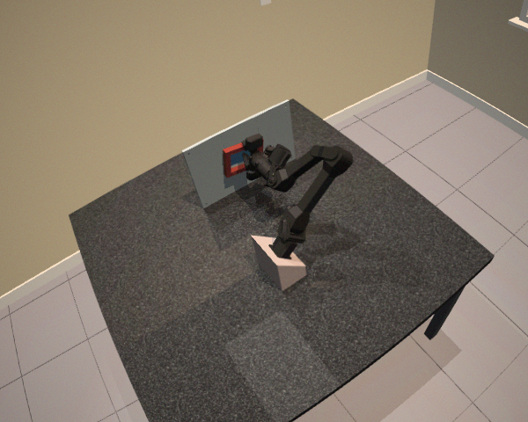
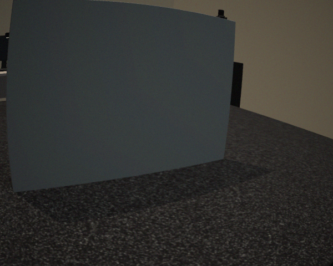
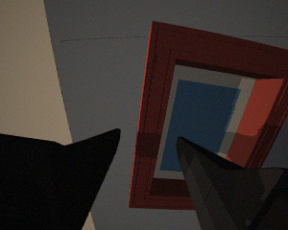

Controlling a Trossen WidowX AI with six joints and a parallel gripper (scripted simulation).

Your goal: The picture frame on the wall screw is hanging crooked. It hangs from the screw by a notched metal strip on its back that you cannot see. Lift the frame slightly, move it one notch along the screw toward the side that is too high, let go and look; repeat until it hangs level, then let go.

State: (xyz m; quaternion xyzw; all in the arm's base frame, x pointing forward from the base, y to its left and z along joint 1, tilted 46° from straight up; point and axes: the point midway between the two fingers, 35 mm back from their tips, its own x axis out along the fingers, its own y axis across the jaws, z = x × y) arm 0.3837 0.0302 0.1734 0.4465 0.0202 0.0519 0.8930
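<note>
The picture frame is 5 cm below my gripper tip, 1 cm to the left of it and 1 cm ahead of it. Also, from my gripper tip: grey wall panel: 7 cm below, 2 cm ahead, 1 cm to the right.
</note>
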